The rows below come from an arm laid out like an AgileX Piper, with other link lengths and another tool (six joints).
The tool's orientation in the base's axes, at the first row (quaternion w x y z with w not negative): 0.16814 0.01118 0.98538 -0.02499
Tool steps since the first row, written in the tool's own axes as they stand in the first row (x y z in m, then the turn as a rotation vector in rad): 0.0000 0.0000 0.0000 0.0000 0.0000 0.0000; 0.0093 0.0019 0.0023 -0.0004 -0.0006 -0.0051; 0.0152 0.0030 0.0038 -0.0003 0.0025 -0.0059; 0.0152 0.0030 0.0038 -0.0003 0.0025 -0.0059; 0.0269 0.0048 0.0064 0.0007 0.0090 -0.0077; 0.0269 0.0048 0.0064 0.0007 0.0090 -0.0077; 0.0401 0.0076 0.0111 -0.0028 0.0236 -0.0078; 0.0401 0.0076 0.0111 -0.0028 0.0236 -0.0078; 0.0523 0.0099 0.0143 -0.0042 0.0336 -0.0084; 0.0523 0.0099 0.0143 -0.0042 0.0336 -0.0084; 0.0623 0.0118 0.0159 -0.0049 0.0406 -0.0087; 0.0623 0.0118 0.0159 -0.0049 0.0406 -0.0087
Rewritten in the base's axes. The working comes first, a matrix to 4 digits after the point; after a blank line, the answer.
The tool's axes in the first row as the columns of a matrix, in the base's axes (used below as rounded here):
-0.9432 0.0304 0.3308
0.0136 0.9985 -0.0530
-0.3319 -0.0455 -0.9422

0.0000 0.0000 0.0000 0.0000 0.0000 0.0000; -0.0080 0.0019 -0.0053 -0.0013 -0.0003 0.0050; -0.0130 0.0030 -0.0088 -0.0016 0.0028 0.0055; -0.0130 0.0030 -0.0088 -0.0016 0.0028 0.0055; -0.0231 0.0048 -0.0152 -0.0029 0.0094 0.0066; -0.0231 0.0048 -0.0152 -0.0029 0.0094 0.0066; -0.0339 0.0075 -0.0241 0.0008 0.0239 0.0072; -0.0339 0.0075 -0.0241 0.0008 0.0239 0.0072; -0.0443 0.0098 -0.0313 0.0022 0.0339 0.0078; -0.0443 0.0098 -0.0313 0.0022 0.0339 0.0078; -0.0531 0.0118 -0.0362 0.0030 0.0409 0.0080; -0.0531 0.0118 -0.0362 0.0030 0.0409 0.0080
